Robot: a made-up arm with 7 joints.
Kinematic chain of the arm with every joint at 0, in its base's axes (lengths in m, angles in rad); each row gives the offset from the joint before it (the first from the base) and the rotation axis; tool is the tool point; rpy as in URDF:
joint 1: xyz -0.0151 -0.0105 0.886 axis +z
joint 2: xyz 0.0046 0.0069 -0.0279 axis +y
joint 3: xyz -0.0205 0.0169 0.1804 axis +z
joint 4: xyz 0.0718 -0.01 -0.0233 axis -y
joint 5: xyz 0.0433 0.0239 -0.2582 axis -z
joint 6: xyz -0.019 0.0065 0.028 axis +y
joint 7: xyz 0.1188 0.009 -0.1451 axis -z
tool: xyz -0.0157 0.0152 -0.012 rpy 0 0 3.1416
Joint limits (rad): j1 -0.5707..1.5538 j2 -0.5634..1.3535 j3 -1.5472..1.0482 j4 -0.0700..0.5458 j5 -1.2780..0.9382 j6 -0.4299..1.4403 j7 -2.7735..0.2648
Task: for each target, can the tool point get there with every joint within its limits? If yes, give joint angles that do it. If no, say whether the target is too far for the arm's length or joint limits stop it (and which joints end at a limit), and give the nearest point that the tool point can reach.
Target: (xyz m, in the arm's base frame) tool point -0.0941 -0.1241 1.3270
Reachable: no: joint limits stop it (at a limit: joint 2, joint 3, joint 4, joint 5, joint 6) | nearest point -0.1380 -0.1872 0.9721 | short by 0.363 m
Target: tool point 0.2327 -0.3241 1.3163
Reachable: no: joint limits stop it (at a limit: joint 1, joint 2, joint 4, joint 6, joint 7) | nearest point 0.2188 -0.2584 1.0533 | short by 0.271 m
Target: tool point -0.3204 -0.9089 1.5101
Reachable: no: too far | nearest point -0.1280 -0.3426 0.9667 | short by 0.808 m
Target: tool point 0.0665 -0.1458 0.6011
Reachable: yes | joints 0.6507 0.6430 -1.0720 0.2195 -0.5913 0.1788 -0.8972
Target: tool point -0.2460 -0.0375 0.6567
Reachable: yes | joints 0.8561 1.1505 0.7413 0.2175 -0.6947 0.5469 -1.1837
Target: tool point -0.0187 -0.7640 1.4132
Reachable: no: too far | nearest point 0.0399 -0.3671 0.9952 | short by 0.579 m
